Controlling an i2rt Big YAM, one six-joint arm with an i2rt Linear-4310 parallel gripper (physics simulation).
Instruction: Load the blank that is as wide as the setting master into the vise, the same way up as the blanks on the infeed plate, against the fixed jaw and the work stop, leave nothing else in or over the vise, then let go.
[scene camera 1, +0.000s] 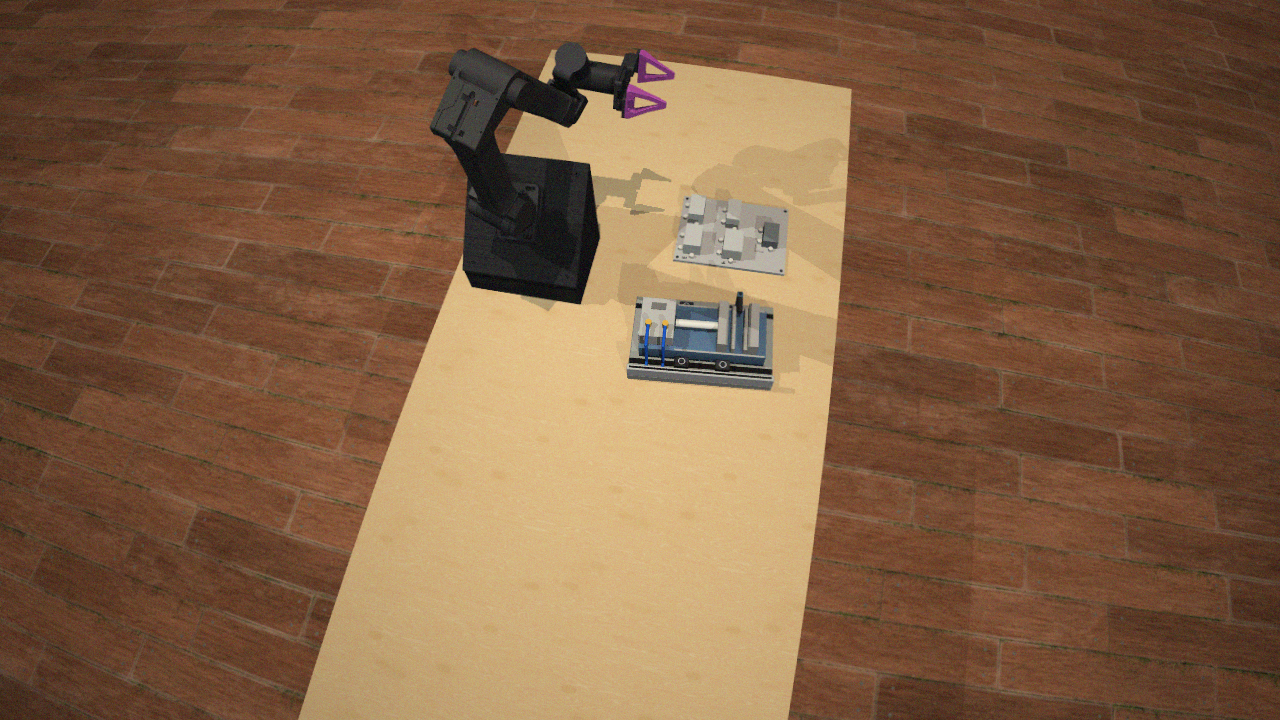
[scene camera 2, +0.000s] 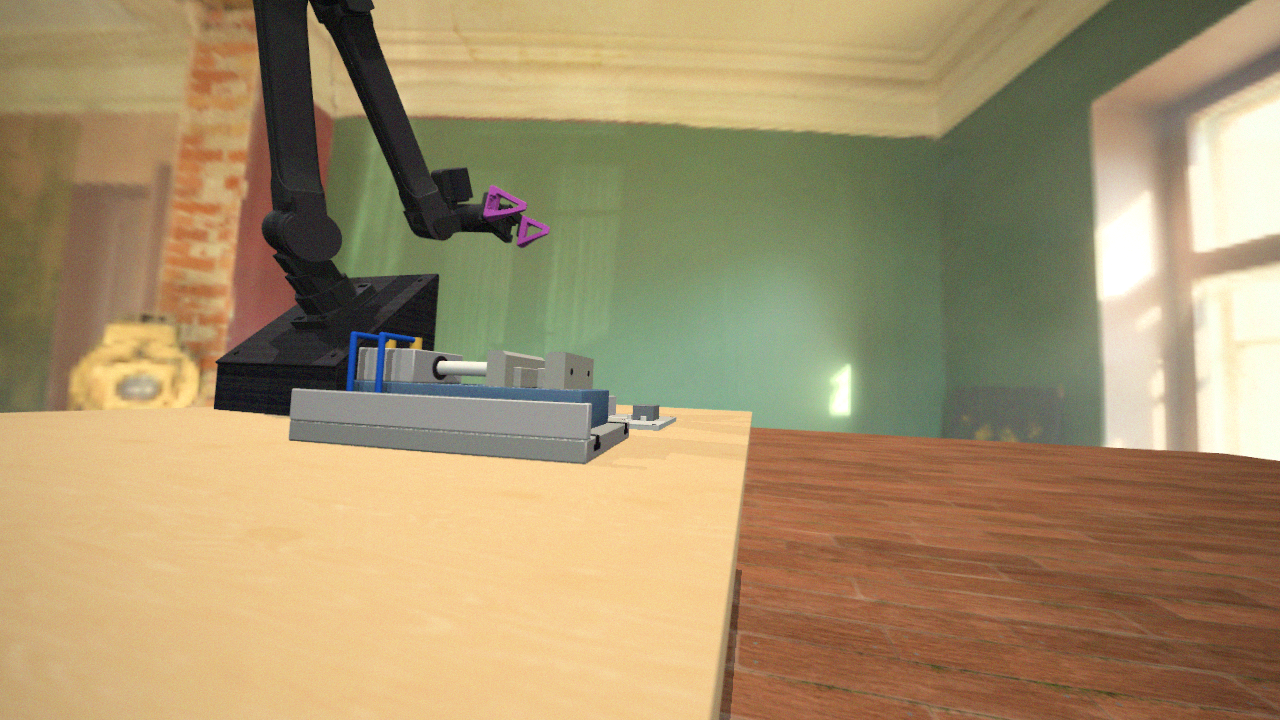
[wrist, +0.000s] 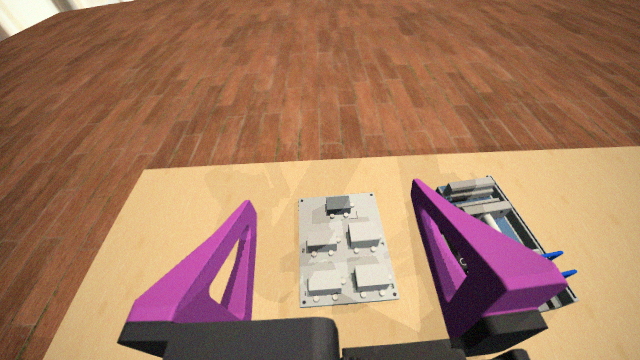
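Pixels of known places: gripper, fingertip midpoint: (scene camera 1: 670, 90) (scene camera 2: 538, 219) (wrist: 330, 196); arm's base, origin of the base link: (scene camera 1: 519, 210) (scene camera 2: 337, 308).
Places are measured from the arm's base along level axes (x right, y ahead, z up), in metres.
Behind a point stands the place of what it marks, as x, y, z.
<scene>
My gripper (scene camera 1: 669, 89) {-0.174, 0.289, 0.212} (scene camera 2: 537, 219) {-0.174, 0.289, 0.212} (wrist: 330, 196) {-0.174, 0.289, 0.212} is open and empty, high above the table. Beyond its fingertips in the wrist view lies the infeed plate (scene camera 1: 760, 262) {-0.075, 0.518, -0.172} (wrist: 307, 215) {-0.222, 0.519, -0.172}. It bears several light grey blanks, among them a near one (scene camera 1: 733, 241) (wrist: 373, 276) and another (scene camera 1: 695, 206) {-0.181, 0.350, -0.136} (wrist: 324, 286) {-0.189, 0.341, -0.136}, and one darker grey block (scene camera 1: 769, 234) {-0.139, 0.530, -0.147} (scene camera 2: 645, 411) {-0.120, 0.539, -0.157} (wrist: 338, 205) {-0.147, 0.525, -0.147}. Their widths are hard to compare. The vise (scene camera 1: 702, 342) {0.178, 0.418, -0.121} (scene camera 2: 438, 414) {0.246, 0.437, -0.146} stands beside the plate, with its end jaw (scene camera 1: 752, 328) (scene camera 2: 569, 371) and inner jaw (scene camera 1: 725, 326) close together. A narrow grey piece shows between them; its identity is unclear.
Two blue rods (scene camera 1: 663, 344) {0.222, 0.345, -0.071} (scene camera 2: 381, 362) {0.225, 0.347, -0.101} with yellow ends stand at the vise's screw end. A dark upright post (scene camera 1: 739, 302) {0.092, 0.480, -0.084} rises by the jaws. The right finger partly covers the vise in the wrist view. The black arm base (scene camera 1: 528, 259) {0.072, 0.027, -0.071} stands at the table's left edge.
</scene>
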